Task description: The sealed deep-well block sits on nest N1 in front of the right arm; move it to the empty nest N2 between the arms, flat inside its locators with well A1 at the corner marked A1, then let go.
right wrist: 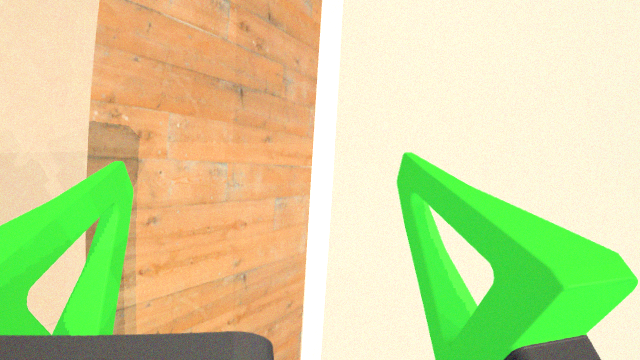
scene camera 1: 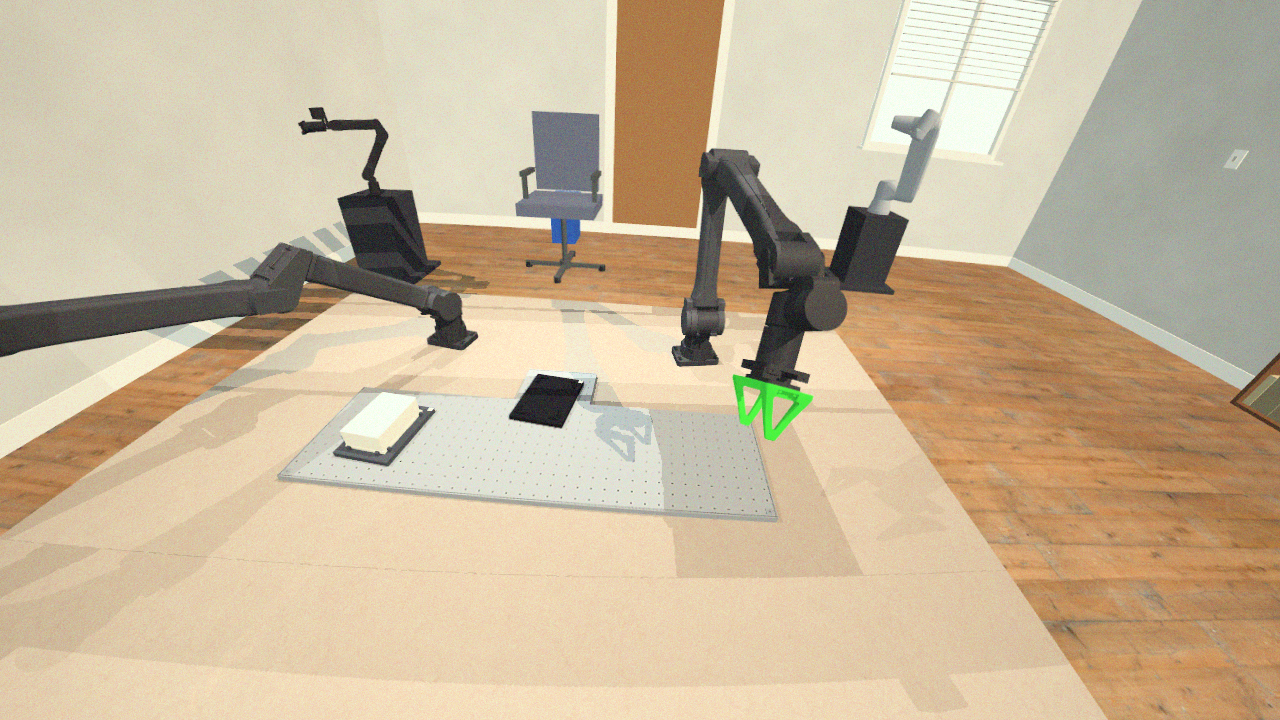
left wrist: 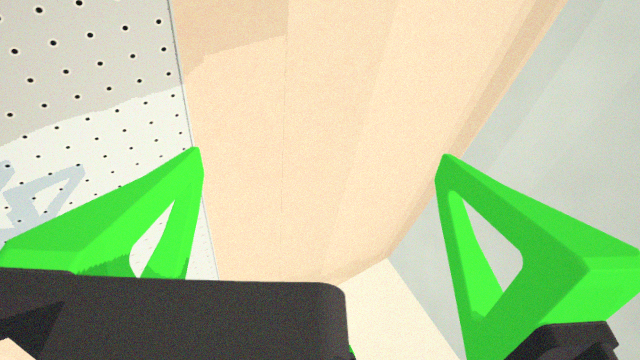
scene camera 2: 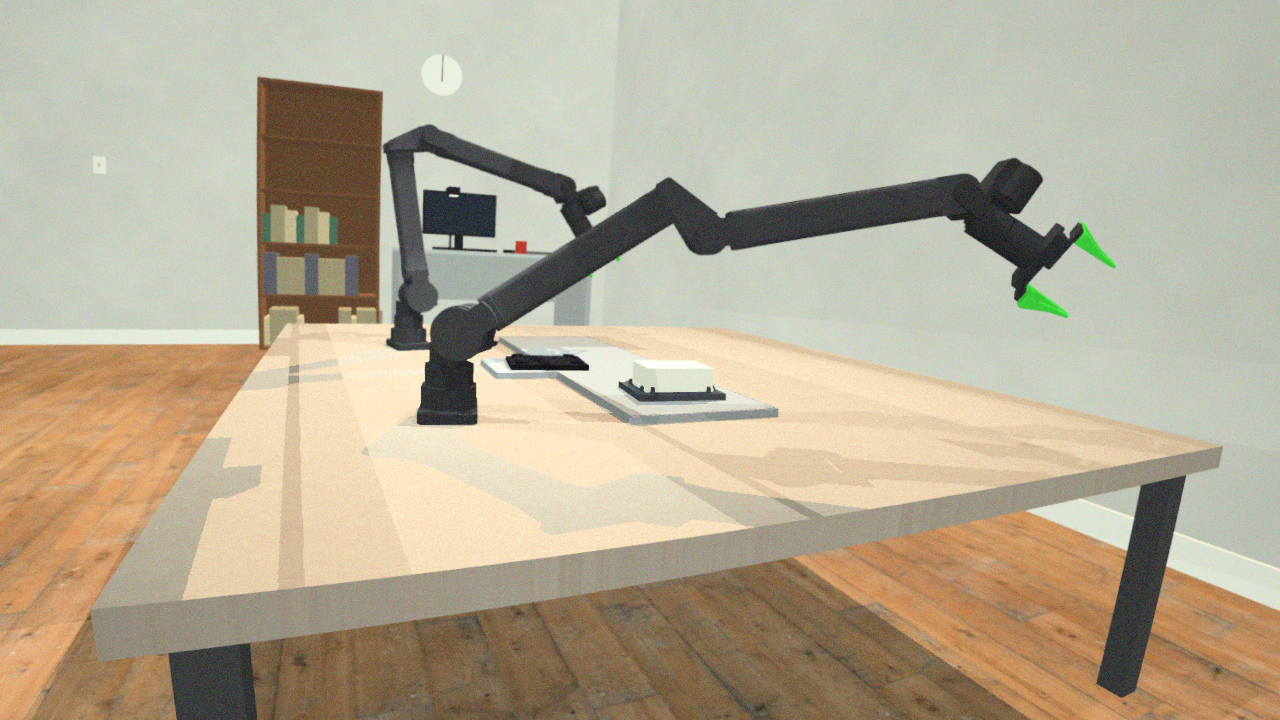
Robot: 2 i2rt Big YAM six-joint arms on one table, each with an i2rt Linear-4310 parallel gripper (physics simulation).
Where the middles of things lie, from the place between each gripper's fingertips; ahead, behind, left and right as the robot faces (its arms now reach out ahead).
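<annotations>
From my left hand, the black nest (scene camera 1: pixel 548 400) is a long way behind, a long way to the right and a good way below. The white block (scene camera 1: pixel 379 425) is 13 cm behind that left hand, 69 cm to the right of it and 17 cm below it.
If you count from my right hand instead, the white block's 460 mm to the left, 460 mm behind and 200 mm below, and the black nest is far to the left, far behind and a fair way below.
</annotations>
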